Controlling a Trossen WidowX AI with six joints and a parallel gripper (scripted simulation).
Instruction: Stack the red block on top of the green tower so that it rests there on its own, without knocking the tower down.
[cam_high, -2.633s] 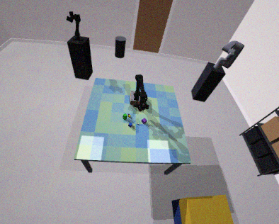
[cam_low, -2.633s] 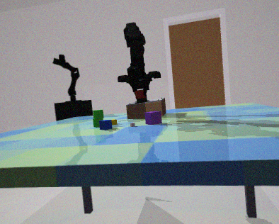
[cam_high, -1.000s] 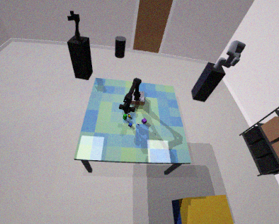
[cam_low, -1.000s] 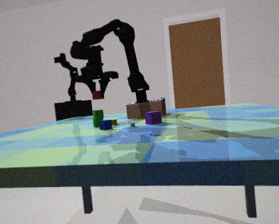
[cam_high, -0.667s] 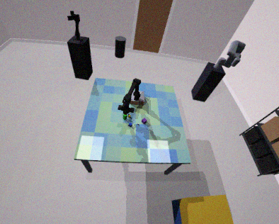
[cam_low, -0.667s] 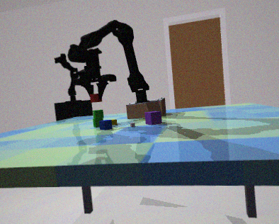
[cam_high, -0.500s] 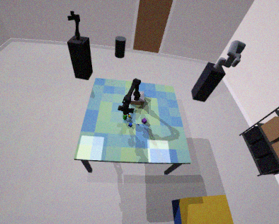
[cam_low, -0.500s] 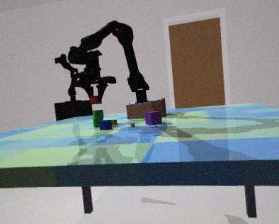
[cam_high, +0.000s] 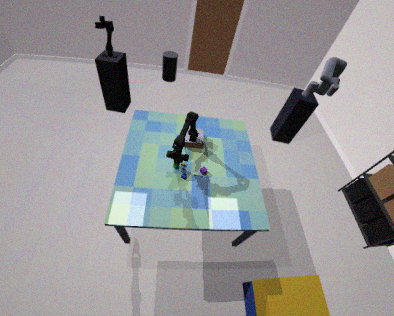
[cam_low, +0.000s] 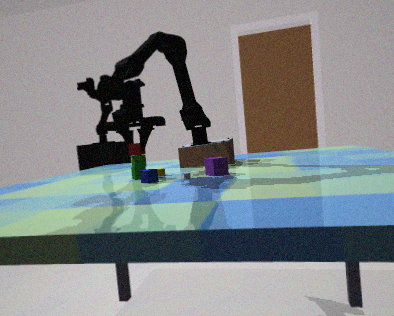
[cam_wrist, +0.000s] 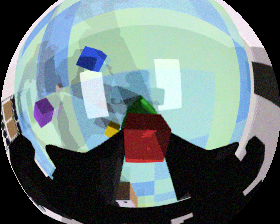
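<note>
The red block is 10 mm above my gripper tip. The rest, counted from my gripper tip: small yellow block: 40 mm behind, 50 mm to the left, 70 mm below; blue block: 90 mm ahead, 80 mm to the left, 60 mm below; purple block: 250 mm to the left, 60 mm below.
</note>
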